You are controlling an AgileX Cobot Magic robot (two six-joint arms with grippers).
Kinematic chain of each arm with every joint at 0, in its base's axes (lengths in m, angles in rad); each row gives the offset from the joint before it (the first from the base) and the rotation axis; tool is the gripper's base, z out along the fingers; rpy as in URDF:
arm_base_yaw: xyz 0 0 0.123 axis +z
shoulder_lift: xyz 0 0 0 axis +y
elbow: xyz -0.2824 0 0.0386 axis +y
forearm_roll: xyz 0.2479 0 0.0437 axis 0.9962 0 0.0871
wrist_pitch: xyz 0 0 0 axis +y
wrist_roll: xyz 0.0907 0 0.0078 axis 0.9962 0 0.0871
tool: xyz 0 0 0 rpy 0 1.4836 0
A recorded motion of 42 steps. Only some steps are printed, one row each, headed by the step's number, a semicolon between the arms.
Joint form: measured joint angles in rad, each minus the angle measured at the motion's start. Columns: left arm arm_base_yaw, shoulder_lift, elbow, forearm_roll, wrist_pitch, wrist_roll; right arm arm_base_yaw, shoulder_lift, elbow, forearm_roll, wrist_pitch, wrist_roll.
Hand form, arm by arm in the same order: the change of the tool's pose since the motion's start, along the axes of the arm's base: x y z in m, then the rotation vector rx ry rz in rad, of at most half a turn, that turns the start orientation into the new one. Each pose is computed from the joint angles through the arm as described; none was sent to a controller.
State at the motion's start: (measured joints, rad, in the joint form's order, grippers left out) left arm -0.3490 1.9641 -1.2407 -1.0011 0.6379 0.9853; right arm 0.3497 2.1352 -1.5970 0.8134 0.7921 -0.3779
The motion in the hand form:
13: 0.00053 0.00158 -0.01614 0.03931 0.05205 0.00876; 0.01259 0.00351 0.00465 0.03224 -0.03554 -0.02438
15: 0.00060 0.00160 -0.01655 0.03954 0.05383 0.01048; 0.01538 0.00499 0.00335 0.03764 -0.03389 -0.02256
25: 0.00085 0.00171 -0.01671 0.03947 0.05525 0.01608; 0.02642 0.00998 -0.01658 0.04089 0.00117 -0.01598
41: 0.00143 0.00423 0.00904 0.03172 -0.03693 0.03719; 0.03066 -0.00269 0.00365 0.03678 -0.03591 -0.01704
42: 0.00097 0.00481 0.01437 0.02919 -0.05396 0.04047; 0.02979 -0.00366 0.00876 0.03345 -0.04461 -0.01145
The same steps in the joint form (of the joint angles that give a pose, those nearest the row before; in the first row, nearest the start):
13: 0.0000 0.0355 0.0000 0.0539 -0.0003 -0.0548; -0.0029 0.0289 -0.0603 0.0272 -0.0175 -0.0023
15: 0.0000 0.0365 0.0000 0.0543 -0.0008 -0.0569; -0.0029 0.0424 -0.0780 0.0313 -0.0120 -0.0021
25: 0.0000 0.0369 0.0000 0.0548 -0.0037 -0.0623; -0.0037 0.1205 -0.1405 0.0388 0.0088 0.0022
41: 0.0000 -0.0277 0.0001 0.0610 -0.0433 -0.0590; -0.0312 0.0871 -0.1607 0.0106 0.0351 0.0069
42: 0.0000 -0.0416 0.0011 0.0617 -0.0492 -0.0582; -0.0323 0.0762 -0.1620 0.0017 0.0412 0.0082

